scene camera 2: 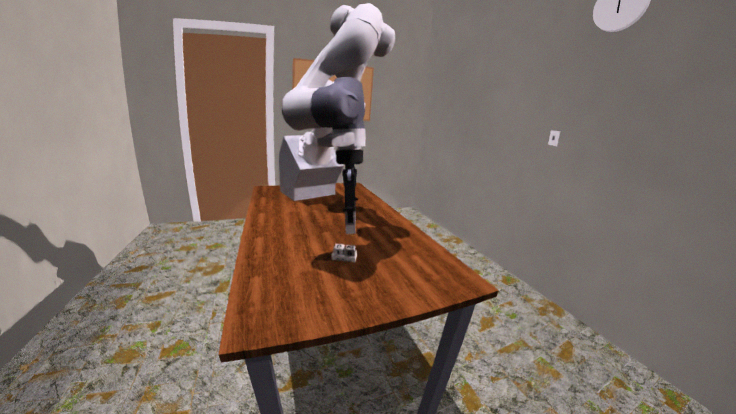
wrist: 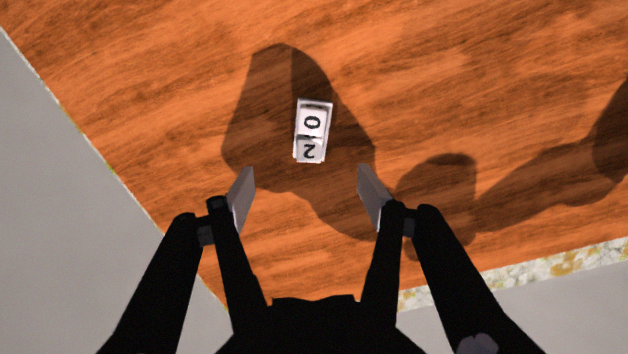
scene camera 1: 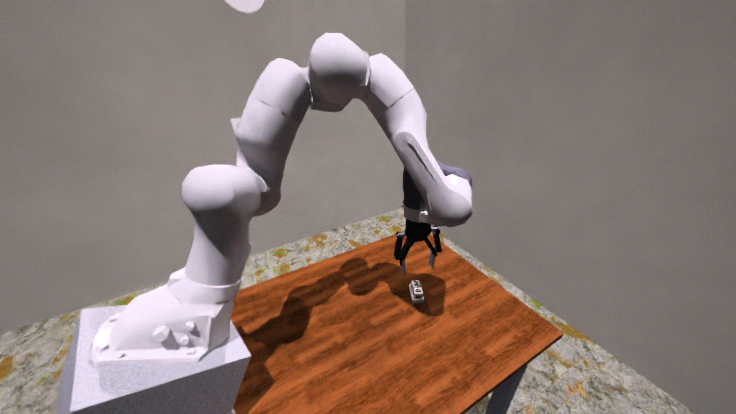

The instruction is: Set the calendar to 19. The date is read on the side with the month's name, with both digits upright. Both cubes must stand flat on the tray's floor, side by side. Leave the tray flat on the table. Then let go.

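The small white tray (scene camera 1: 418,302) (scene camera 2: 343,259) (wrist: 321,102) lies on the table and holds two white cubes side by side. One cube (scene camera 1: 417,290) (scene camera 2: 339,249) (wrist: 312,121) has a 0 on its top face. The other cube (scene camera 1: 415,283) (scene camera 2: 350,250) (wrist: 309,150) has a 2 on top and is the nearer one to the gripper in the wrist view. Both look level. The month's name and the date on its side cannot be read. My gripper (scene camera 1: 417,269) (scene camera 2: 350,232) (wrist: 306,178) is open and empty, above the tray, with its fingers apart and touching neither cube.
The brown wooden table (scene camera 1: 463,339) (scene camera 2: 288,308) (wrist: 125,100) carries the tray. The robot's grey pedestal (scene camera 1: 169,386) (scene camera 2: 308,180) stands at one table end. The arm's shadow falls over the tray and the table around it.
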